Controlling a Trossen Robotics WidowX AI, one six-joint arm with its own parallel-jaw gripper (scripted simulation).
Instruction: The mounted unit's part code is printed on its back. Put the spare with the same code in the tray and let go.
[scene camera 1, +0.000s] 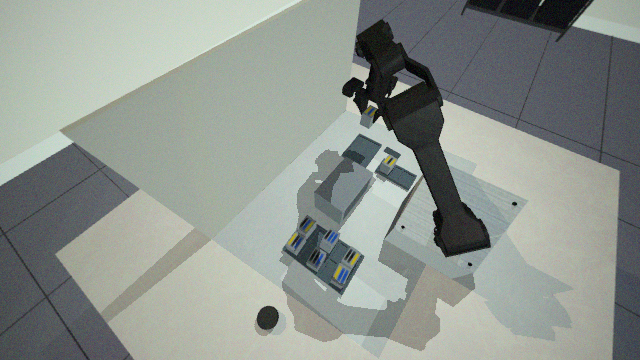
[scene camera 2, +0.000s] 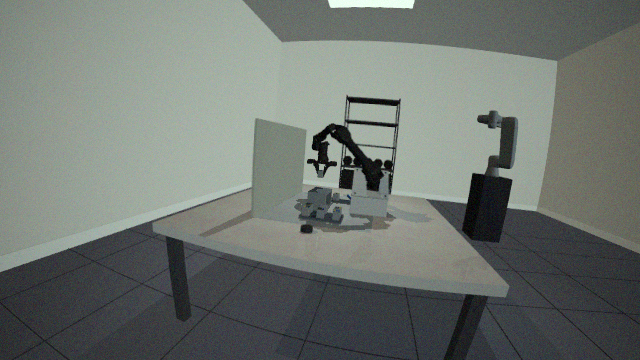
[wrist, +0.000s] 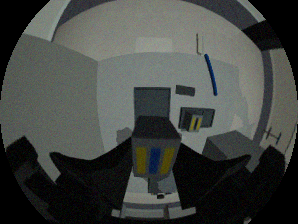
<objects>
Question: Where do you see a tall grey panel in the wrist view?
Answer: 56, 109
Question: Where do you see the gripper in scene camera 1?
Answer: At 368, 120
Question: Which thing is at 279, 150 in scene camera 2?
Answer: A tall grey panel.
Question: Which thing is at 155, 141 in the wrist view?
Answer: A grey spare.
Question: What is the gripper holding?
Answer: A grey spare.
</objects>
